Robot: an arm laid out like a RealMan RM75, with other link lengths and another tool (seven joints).
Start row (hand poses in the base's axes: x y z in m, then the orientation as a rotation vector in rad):
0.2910, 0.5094, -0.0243, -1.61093, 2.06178, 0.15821
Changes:
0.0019, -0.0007, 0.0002, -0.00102, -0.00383, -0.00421
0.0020, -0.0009, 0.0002, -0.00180, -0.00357, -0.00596
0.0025, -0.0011, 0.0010, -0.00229, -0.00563, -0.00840
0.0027, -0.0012, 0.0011, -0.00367, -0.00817, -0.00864
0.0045, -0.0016, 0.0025, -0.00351, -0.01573, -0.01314
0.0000, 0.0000, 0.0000, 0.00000, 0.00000, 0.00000
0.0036, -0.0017, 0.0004, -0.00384, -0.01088, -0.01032
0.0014, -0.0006, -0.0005, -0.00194, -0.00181, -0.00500
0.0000, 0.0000, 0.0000, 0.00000, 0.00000, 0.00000
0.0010, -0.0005, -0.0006, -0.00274, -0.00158, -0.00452
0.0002, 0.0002, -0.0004, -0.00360, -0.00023, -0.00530
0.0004, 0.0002, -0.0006, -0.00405, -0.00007, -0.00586
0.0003, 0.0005, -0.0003, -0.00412, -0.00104, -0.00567
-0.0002, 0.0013, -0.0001, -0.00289, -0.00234, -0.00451
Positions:
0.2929, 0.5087, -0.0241, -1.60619, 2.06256, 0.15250
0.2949, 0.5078, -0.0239, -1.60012, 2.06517, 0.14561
0.2974, 0.5067, -0.0229, -1.59126, 2.06825, 0.13567
0.3001, 0.5055, -0.0218, -1.58232, 2.07005, 0.12218
0.3046, 0.5039, -0.0193, -1.56662, 2.06936, 0.10114
0.3046, 0.5039, -0.0193, -1.56662, 2.06936, 0.10114
0.3082, 0.5022, -0.0189, -1.55527, 2.07021, 0.08476
0.3096, 0.5016, -0.0194, -1.55071, 2.07328, 0.07950
0.3096, 0.5016, -0.0194, -1.55071, 2.07328, 0.07950
0.3106, 0.5011, -0.0200, -1.54718, 2.07643, 0.07378
0.3108, 0.5013, -0.0204, -1.54368, 2.08149, 0.06795
0.3112, 0.5015, -0.0210, -1.53988, 2.08724, 0.06157
0.3115, 0.5020, -0.0213, -1.53604, 2.09210, 0.05443
0.3113, 0.5033, -0.0214, -1.53233, 2.09465, 0.04797

